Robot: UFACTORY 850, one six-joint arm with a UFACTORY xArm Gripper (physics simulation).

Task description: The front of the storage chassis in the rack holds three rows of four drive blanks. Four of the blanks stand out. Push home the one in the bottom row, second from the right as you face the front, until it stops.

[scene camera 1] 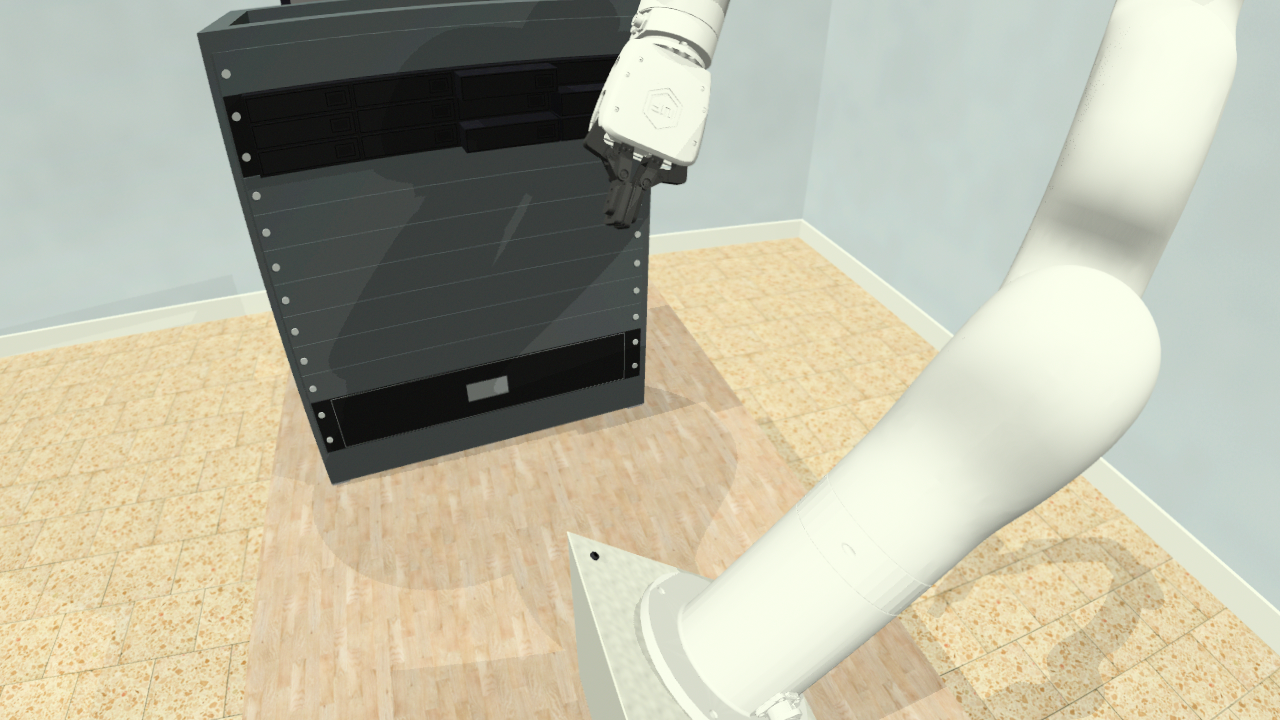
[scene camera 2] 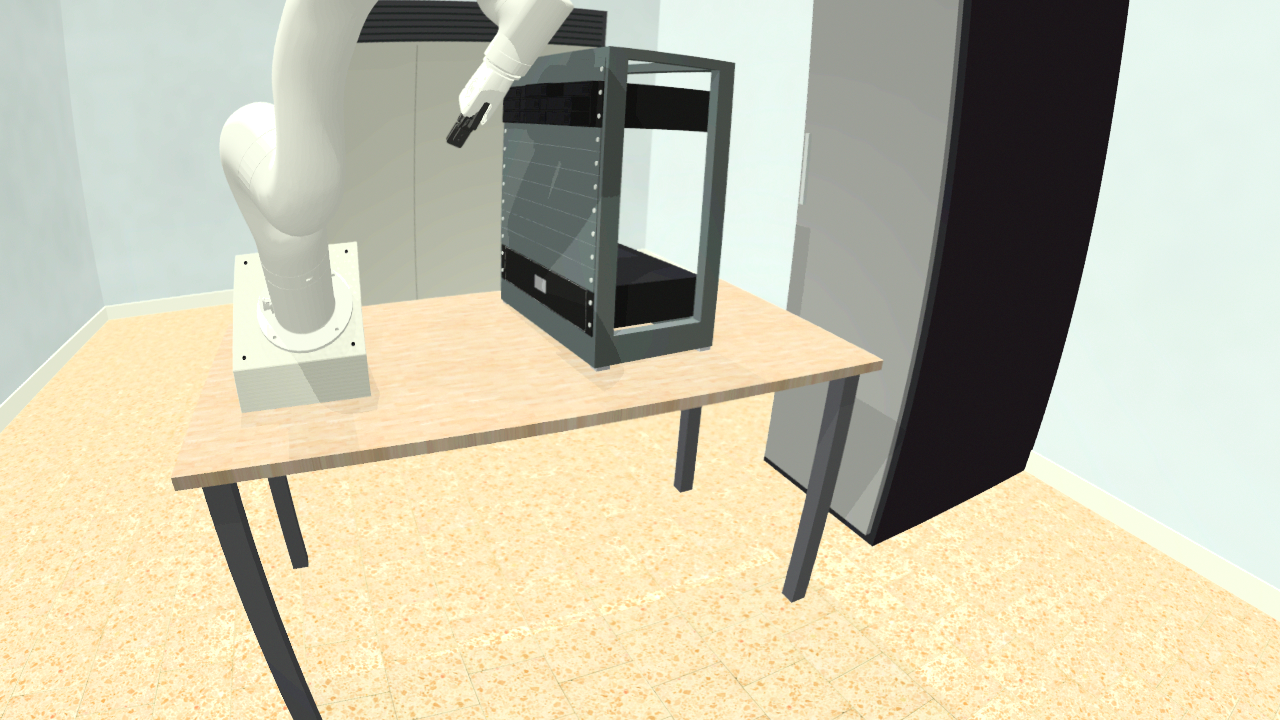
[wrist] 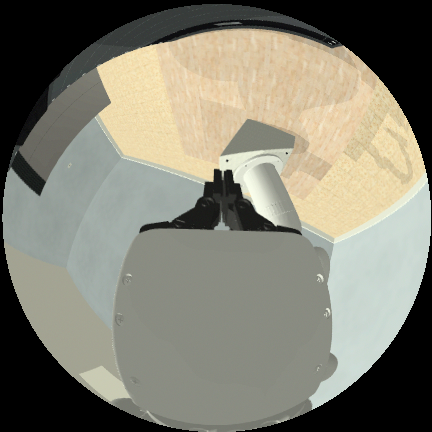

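The black storage chassis [scene camera 1: 393, 114] [scene camera 2: 667, 107] sits near the top of the dark rack [scene camera 1: 429, 268] [scene camera 2: 607, 214]. The bottom-row blank second from the right [scene camera 1: 510, 134] stands out from the front. The top-row blank above it [scene camera 1: 506, 85] also stands out. Part of a protruding blank [scene camera 1: 577, 90] in the right column shows beside the arm, which hides the rest of that column. My gripper [scene camera 1: 621, 217] [scene camera 2: 457, 140] [wrist: 221, 182] is shut and empty. It points down in front of the rack, its fingertips lower than the chassis, to the right of the target blank in the first scene view and apart from it.
A black unit with a light label [scene camera 1: 402, 400] fills the rack's bottom. The arm's base [scene camera 1: 617, 617] [scene camera 2: 299, 385] stands on the wooden table [scene camera 2: 447, 394] in front of the rack. A tall grey and black cabinet [scene camera 2: 1002, 223] stands behind the table.
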